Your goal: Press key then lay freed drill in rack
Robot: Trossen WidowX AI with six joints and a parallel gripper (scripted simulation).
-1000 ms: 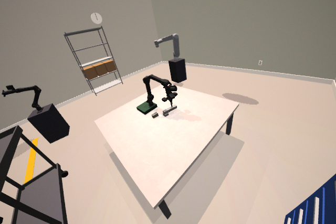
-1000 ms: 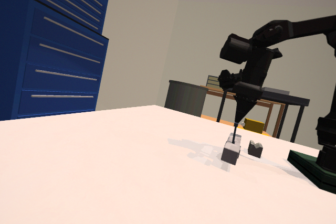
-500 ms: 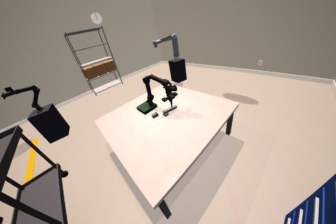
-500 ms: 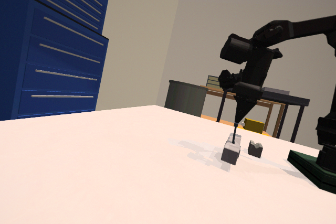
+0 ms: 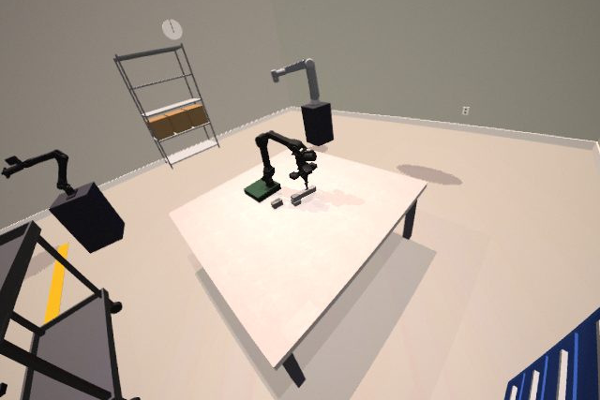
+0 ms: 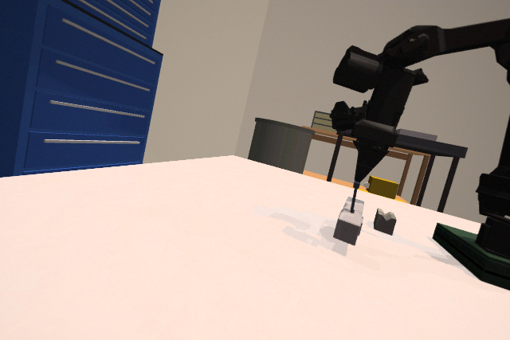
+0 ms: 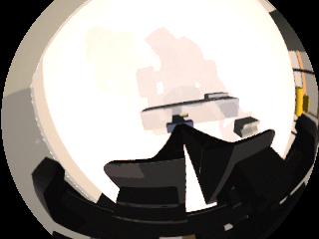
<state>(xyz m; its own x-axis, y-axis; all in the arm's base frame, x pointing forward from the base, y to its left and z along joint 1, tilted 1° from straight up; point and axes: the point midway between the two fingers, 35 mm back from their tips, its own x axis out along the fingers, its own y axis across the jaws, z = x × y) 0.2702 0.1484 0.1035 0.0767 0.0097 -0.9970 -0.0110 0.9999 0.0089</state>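
Right now the small dark blue key is 30 mm below my gripper tip. Round my gripper tip: pale yellow drill 70 mm below, 60 mm to the right; grey holder block 80 mm below, 40 mm to the right; dark grey v-notched block 200 mm to the right, 100 mm below, 80 mm behind.
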